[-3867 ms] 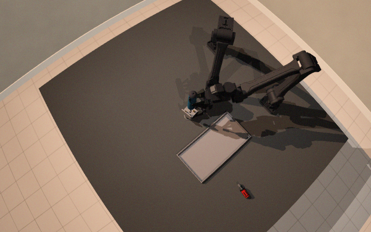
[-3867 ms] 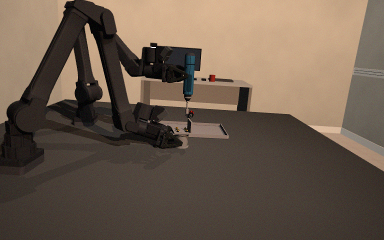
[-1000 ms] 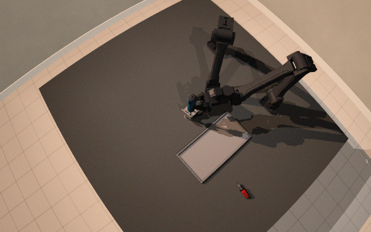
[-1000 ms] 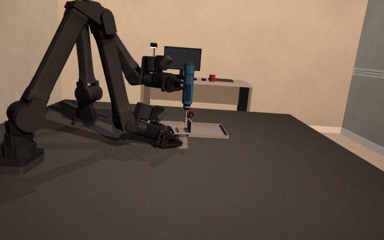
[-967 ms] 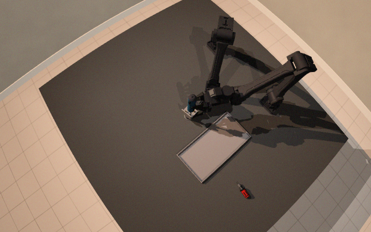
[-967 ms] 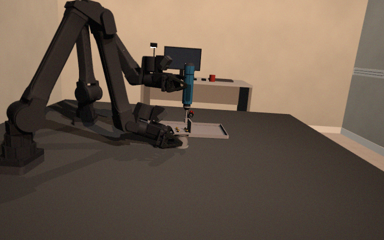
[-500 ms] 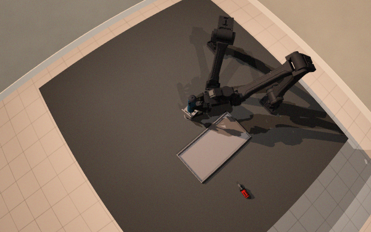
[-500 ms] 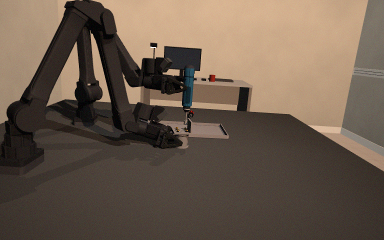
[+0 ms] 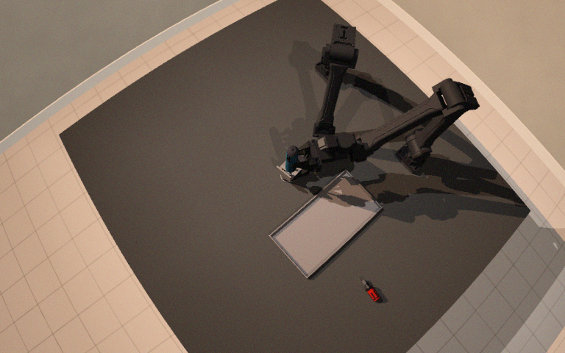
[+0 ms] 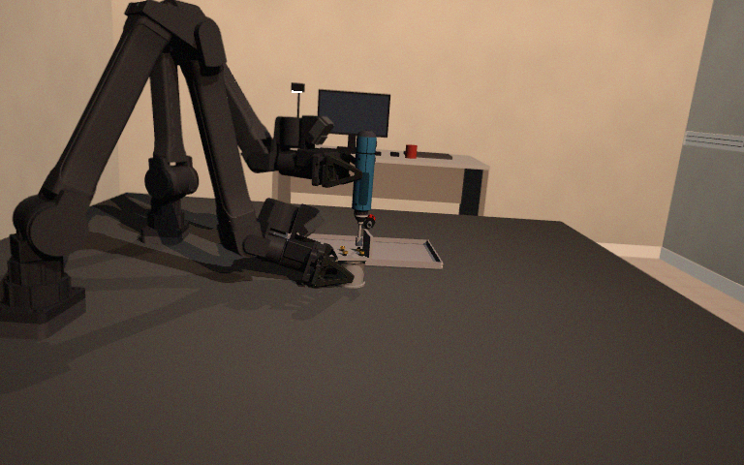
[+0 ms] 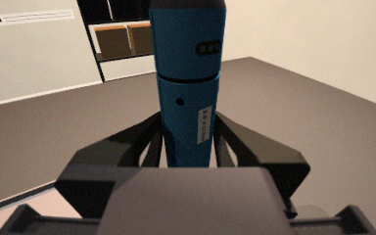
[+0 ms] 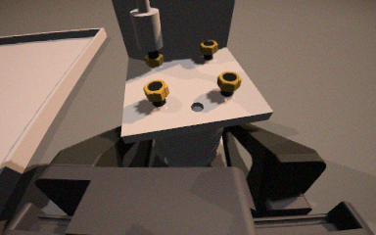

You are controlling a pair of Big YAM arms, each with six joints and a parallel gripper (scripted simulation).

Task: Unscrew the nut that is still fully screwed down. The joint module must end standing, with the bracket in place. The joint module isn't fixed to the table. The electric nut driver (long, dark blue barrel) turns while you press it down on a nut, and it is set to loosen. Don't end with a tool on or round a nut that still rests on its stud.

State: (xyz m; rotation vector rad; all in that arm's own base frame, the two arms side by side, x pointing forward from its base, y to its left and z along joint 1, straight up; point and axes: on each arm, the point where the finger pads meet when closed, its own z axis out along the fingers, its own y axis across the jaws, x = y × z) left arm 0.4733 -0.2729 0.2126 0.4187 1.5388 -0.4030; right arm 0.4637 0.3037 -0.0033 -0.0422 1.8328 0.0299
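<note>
Now: the joint module 1 cm above my right hand. From my right hand the other things lie so: nut 5 cm above, 2 cm to the left, 2 cm ahead; then grey bracket 5 cm above; then tip 8 cm above, 2 cm to the left, 1 cm ahead.
</note>
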